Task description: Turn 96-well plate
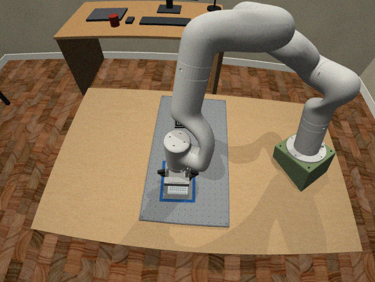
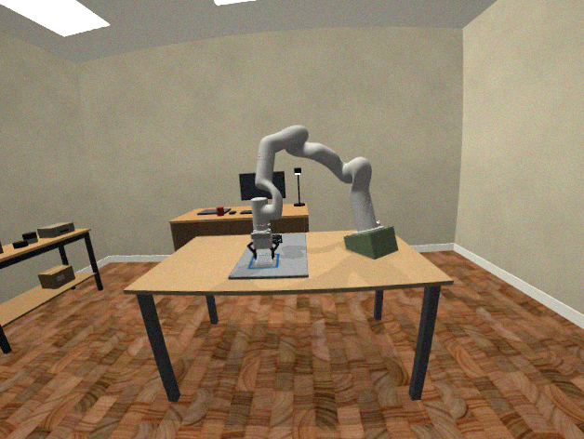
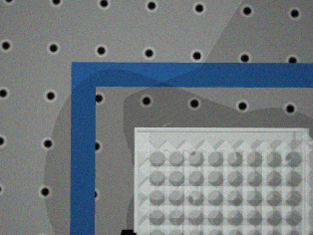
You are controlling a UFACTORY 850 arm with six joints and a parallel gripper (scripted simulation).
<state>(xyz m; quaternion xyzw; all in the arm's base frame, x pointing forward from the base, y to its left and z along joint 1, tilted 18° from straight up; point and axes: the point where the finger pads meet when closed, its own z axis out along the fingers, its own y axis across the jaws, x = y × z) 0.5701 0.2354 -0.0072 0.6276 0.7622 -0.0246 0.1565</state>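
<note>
Now: hand 1 cm above the 96-well plate. Also, from my hand: plate nest 4 cm ahead, 37 cm to the right, 2 cm below.
</note>
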